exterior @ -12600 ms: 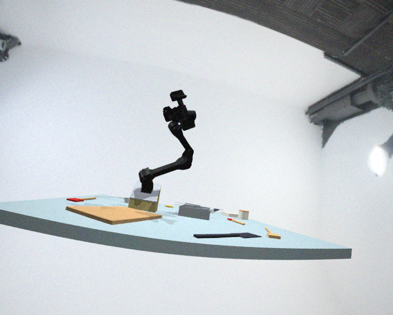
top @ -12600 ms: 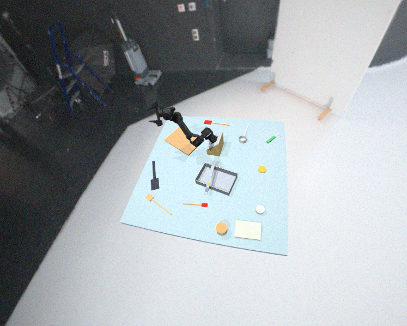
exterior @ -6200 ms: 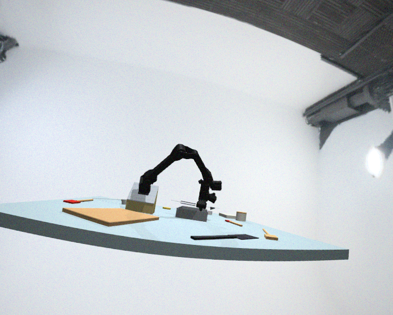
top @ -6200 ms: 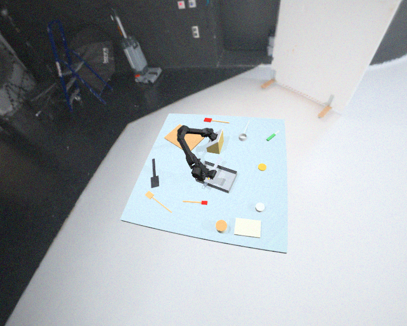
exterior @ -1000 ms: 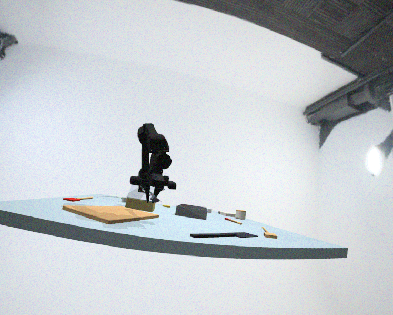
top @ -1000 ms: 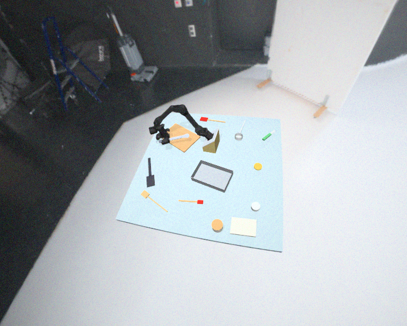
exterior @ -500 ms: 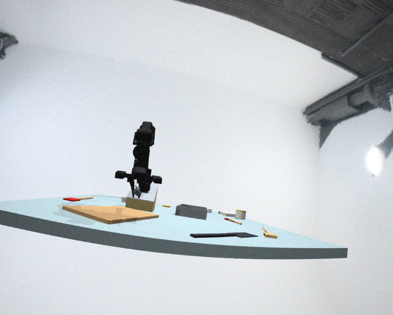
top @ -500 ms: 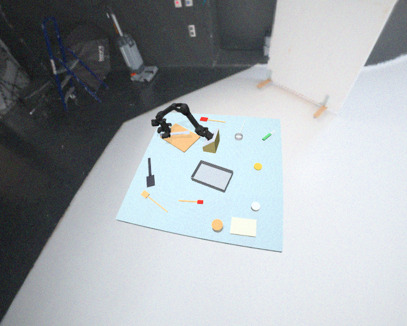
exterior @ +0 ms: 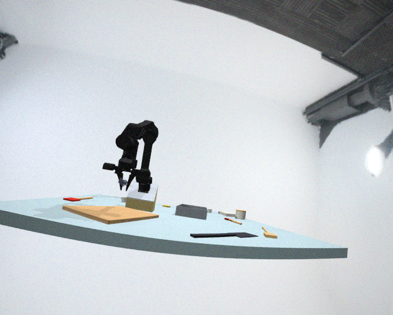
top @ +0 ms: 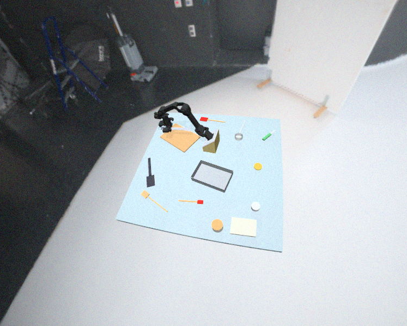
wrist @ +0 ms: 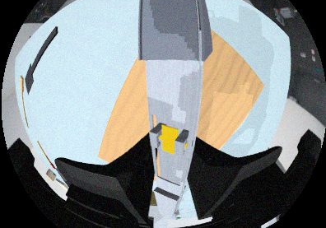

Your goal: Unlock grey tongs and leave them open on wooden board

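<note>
The wooden board is 3 cm behind my gripper tip, 6 cm to the left of it and 10 cm below it. Also, from my gripper tip: yellow lock piece (2 cm to the right, 4 cm above); roasting tin (36 cm ahead, 51 cm to the left, 8 cm below); black spatula (44 cm ahead, 6 cm to the right, 11 cm below).
</note>
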